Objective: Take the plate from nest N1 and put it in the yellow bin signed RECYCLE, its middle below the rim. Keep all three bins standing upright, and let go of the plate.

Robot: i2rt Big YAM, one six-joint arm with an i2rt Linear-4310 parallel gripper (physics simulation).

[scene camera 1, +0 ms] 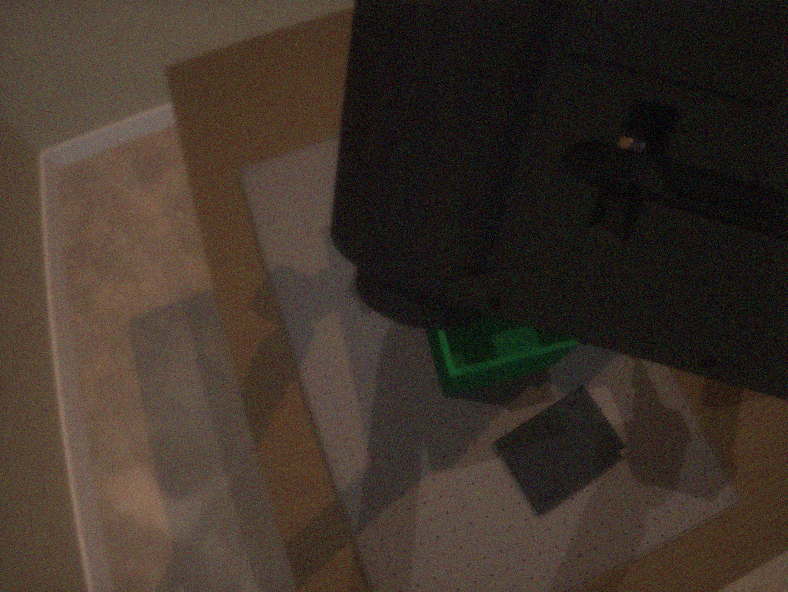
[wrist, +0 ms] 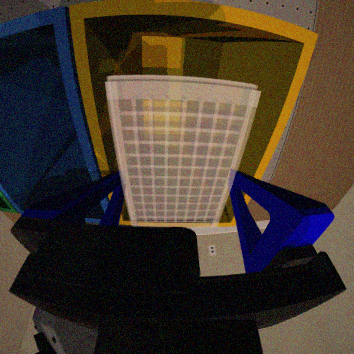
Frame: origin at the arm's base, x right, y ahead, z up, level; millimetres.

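Seen in the pictures: gripper, fingertip midpoint: [wrist: 176, 175].
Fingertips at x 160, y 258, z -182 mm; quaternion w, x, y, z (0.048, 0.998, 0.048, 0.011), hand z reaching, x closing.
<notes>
A point is followed by its place in that frame.
The clear plate with a grid of square wells [wrist: 177, 150] {x 158, y 285, z -175 mm} is between the two blue fingers of my gripper [wrist: 176, 175] {x 160, y 258, z -182 mm} in the wrist view, gripped by its side edges. My gripper is shut on it. The yellow bin [wrist: 76, 65] {x 98, y 335, z -179 mm} lies behind and below the plate in that view, its opening facing the camera. The plate's far end overlaps the bin's opening; how high it is relative to the rim I cannot tell. The RECYCLE sign cannot be read. In the scene view a large dark arm part hides the gripper, the plate and the yellow bin. Nest N1 cannot be made out.
A blue bin [wrist: 64, 75] {x 90, y 330, z -179 mm} stands directly left of the yellow bin in the wrist view. A green bin [scene camera 1: 503, 366] {x -161, y 282, z -228 mm} [wrist: 6, 204] {x -53, y 189, z -184 mm} is partly visible beyond it. A dark square pad [scene camera 1: 560, 451] {x -281, y 206, z -347 mm} lies on the pale perforated board [scene camera 1: 458, 528] {x -351, y 375, z -358 mm} near the green bin.
</notes>
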